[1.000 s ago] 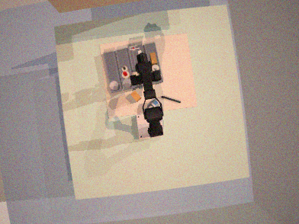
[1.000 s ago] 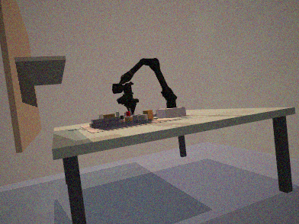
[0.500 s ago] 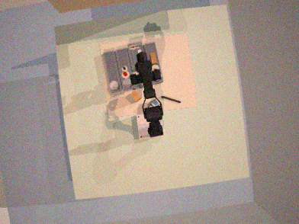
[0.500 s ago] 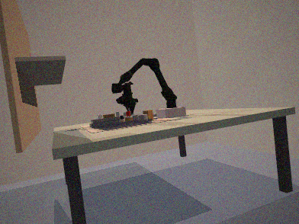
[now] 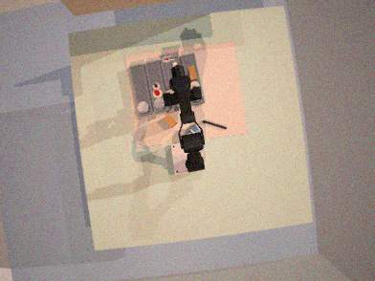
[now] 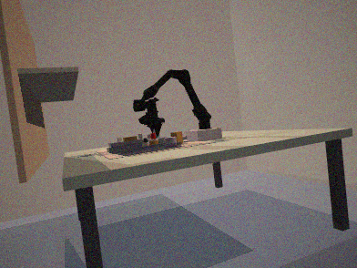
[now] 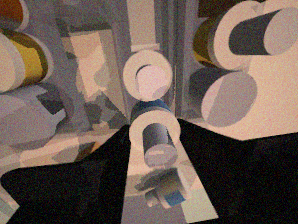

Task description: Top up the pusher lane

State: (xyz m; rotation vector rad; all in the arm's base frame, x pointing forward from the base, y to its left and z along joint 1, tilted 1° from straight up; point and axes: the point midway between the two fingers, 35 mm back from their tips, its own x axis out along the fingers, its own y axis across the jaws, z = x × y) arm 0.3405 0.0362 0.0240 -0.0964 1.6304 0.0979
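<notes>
My gripper tip is now 100 mm past the orange-brown block, 80 mm to the right of it and 20 mm above it. From my gripper tip the other things lie so: dark stick: 140 mm behind, 170 mm to the right, 50 mm below.
</notes>
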